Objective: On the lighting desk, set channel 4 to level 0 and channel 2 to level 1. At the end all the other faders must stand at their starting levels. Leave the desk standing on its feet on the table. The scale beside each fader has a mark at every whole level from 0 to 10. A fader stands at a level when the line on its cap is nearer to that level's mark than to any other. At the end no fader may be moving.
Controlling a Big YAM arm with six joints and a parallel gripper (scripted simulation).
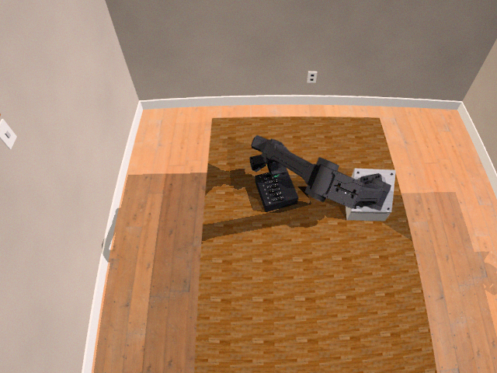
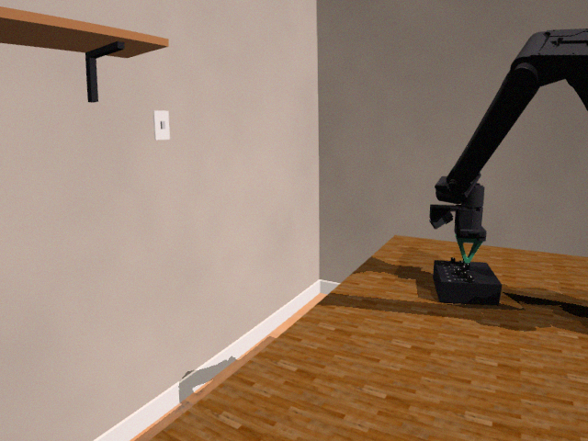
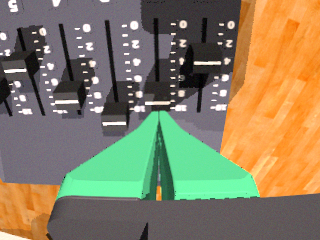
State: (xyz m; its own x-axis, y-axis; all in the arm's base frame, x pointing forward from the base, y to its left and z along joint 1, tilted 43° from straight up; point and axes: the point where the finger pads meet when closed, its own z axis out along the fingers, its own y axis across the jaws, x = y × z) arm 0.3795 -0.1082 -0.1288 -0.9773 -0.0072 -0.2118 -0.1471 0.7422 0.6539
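My hand is 4 cm short of the channel 1 fader cap, 2 cm to the left of it and 1 cm above it. Round my hand: channel 2 fader cap 1 cm ahead, 1 cm below; then channel 3 cap 2 cm to the left, 1 cm below; then channel 4 fader cap 1 cm ahead, 5 cm to the left, 1 cm below.
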